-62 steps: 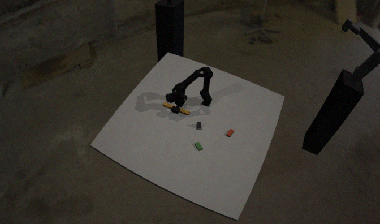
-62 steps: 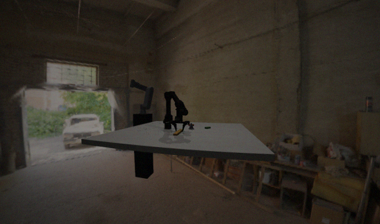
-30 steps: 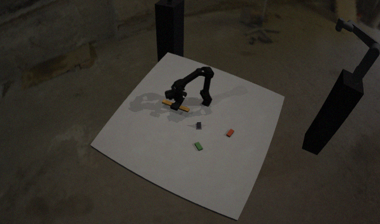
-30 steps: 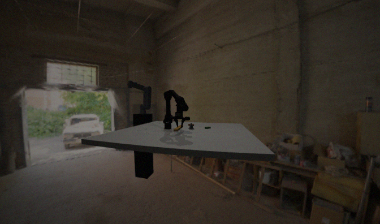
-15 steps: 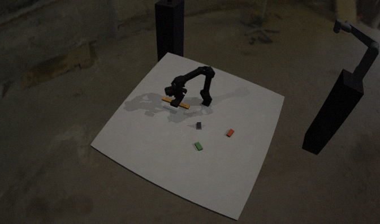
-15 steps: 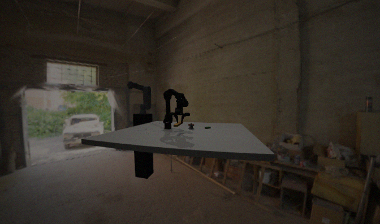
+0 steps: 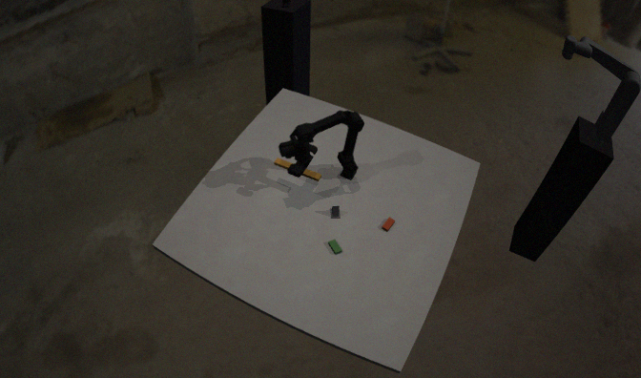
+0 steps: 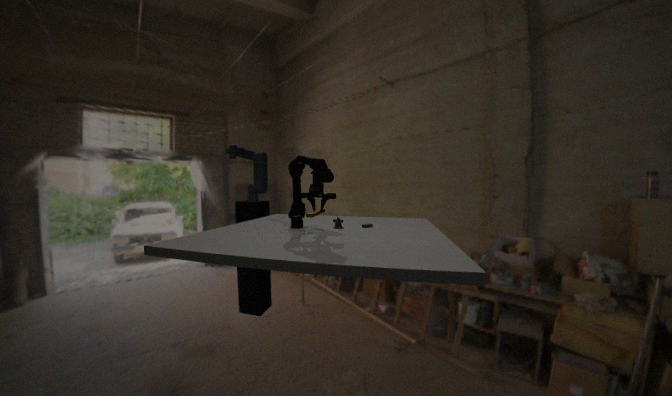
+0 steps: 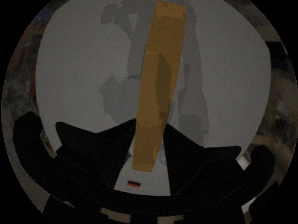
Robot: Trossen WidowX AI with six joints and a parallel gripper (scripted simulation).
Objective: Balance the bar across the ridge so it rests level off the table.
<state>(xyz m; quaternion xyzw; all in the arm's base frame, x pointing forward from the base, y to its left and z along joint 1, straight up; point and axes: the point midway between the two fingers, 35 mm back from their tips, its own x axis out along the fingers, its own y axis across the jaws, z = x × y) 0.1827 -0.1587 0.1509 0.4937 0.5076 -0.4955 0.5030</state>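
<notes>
Now: the bar 3 cm to the right of my gripper tip. From my gripper tip the other things lie so: green block: 24 cm ahead, 29 cm to the left, 11 cm below; then orange-red block: 1 cm ahead, 46 cm to the left, 11 cm below.
</notes>
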